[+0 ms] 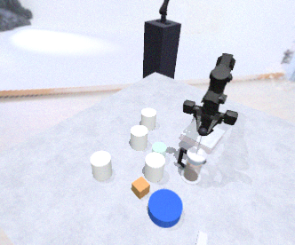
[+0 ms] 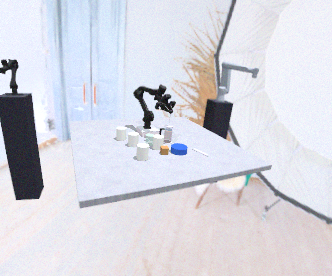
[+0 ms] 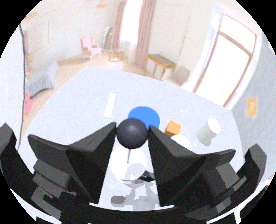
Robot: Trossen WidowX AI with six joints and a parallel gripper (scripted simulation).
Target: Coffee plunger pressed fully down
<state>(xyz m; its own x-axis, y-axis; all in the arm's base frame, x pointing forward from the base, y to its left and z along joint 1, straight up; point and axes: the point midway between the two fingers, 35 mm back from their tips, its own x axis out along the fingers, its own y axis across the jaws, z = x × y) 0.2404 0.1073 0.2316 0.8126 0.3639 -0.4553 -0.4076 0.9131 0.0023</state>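
My gripper tip is now 130 mm above the coffee press, 20 mm to the left of it and 10 mm past it. Round my gripper tip: blue round disc: 240 mm below, 180 mm ahead, 30 mm to the left; then pale green disc: 220 mm below, 160 mm to the right, 30 mm ahead; then small white stick: 260 mm below, 210 mm ahead, 200 mm to the left.
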